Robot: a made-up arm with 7 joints.
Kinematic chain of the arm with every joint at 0, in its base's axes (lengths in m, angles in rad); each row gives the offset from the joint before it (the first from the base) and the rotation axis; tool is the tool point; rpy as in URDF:
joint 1: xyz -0.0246 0.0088 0.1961 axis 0 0.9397 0.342
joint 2: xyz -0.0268 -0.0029 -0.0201 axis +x
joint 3: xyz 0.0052 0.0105 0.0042 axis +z
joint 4: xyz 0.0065 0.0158 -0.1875 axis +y
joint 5: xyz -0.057 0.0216 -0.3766 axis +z
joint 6: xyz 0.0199 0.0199 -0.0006 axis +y
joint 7: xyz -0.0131 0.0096 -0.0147 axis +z
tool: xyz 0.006 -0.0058 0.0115 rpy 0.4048 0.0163 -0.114
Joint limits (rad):
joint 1: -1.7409..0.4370
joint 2: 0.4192..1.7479
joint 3: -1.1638..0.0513
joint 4: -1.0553..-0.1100
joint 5: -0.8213..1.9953
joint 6: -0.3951..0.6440
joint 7: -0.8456..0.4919
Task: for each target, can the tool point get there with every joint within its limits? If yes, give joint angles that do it. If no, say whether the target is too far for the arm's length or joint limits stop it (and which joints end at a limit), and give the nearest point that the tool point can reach.
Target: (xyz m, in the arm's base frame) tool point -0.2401 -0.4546 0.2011
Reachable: no: joint limits stop it (at a limit: joint 1, joint 2, joint 3, joint 4, joint 5, joint 6, joint 7) | nearest point 0.3743 -0.3037 0.3149 | short by 0.643 m
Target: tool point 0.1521 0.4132 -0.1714
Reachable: yes | joints -0.2499 0.7932 -0.6901 -0.2078 -0.2442 0.5442 0.1793
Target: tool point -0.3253 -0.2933 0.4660
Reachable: no: joint limits stop it (at a limit: joint 1, joint 2, joint 3, joint 4, joint 5, joint 6, joint 7) | nearest point -0.0614 0.2747 0.6061 | short by 0.642 m
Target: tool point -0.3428 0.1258 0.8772
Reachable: no: too far | nearest point -0.0710 0.2816 0.6093 | short by 0.412 m
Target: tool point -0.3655 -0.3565 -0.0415
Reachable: no: joint limits stop it (at a limit: joint 1, joint 2, joint 3, joint 4, joint 5, joint 6) | nearest point -0.0733 -0.0740 -0.3158 | short by 0.490 m
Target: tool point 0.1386 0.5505 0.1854
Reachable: yes | joints -0.4301 1.4576 -0.6061 -0.2829 0.2430 0.0378 -0.0540
